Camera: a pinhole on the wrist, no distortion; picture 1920 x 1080 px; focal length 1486.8 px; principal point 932.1 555.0 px. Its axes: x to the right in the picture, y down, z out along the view. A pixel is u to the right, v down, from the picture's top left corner.
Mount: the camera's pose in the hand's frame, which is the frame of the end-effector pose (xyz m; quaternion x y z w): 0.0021 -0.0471 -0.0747 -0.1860 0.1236 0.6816 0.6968
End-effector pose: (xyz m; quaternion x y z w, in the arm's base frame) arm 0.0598 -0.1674 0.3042 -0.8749 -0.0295 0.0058 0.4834
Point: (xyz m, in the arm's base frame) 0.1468 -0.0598 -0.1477
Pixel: 1426 215
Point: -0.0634 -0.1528 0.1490
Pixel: outside the picture
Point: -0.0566 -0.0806 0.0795
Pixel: 1142 967
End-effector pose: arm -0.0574 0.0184 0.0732 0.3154 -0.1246 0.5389 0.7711
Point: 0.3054 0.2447 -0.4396
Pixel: behind the camera
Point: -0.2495 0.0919 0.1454
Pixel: outside the picture
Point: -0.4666 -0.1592 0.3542
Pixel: 1733 880
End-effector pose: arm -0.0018 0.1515 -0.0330 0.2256 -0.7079 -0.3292 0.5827
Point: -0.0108 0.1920 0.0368
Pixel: 1836 253
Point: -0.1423 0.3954 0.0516
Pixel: 1486 823
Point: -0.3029 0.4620 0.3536
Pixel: 1744 184
